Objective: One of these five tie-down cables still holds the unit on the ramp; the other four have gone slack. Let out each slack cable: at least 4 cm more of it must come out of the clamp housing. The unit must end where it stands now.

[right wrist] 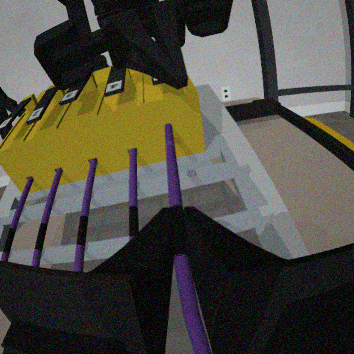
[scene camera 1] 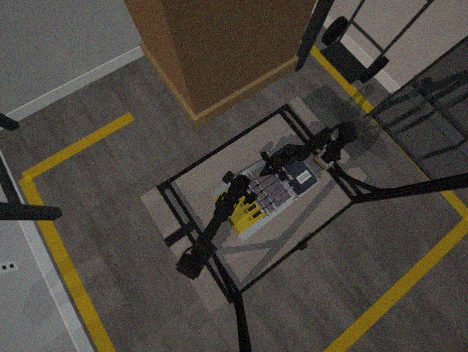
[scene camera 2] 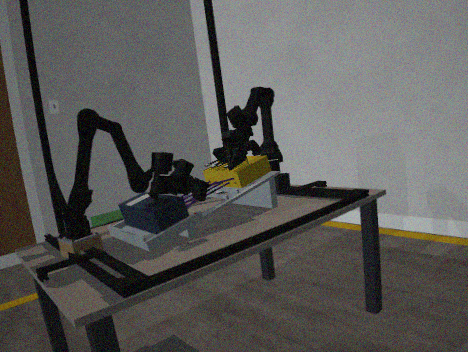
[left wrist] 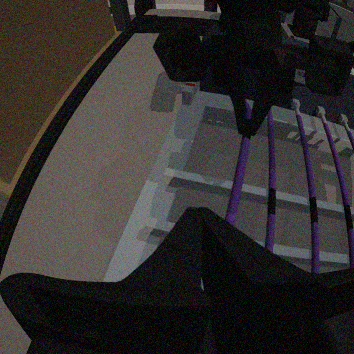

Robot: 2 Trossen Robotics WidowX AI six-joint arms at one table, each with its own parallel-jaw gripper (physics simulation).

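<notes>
The yellow clamp housing sits at the upper end of the pale ramp. Purple cables with black bands run from it toward the dark blue unit at the lower end. My right gripper is shut on the outermost cable, at its black band in the right wrist view. My left gripper is shut and empty over that cable's end of the housing; contact with the clamp there cannot be told. Some clamps are hidden by the arm.
The neighbouring cable runs close beside the held one, with further cables beyond. A black frame borders the table. The two arms face each other closely above the ramp. A brown cabinet stands beyond the table.
</notes>
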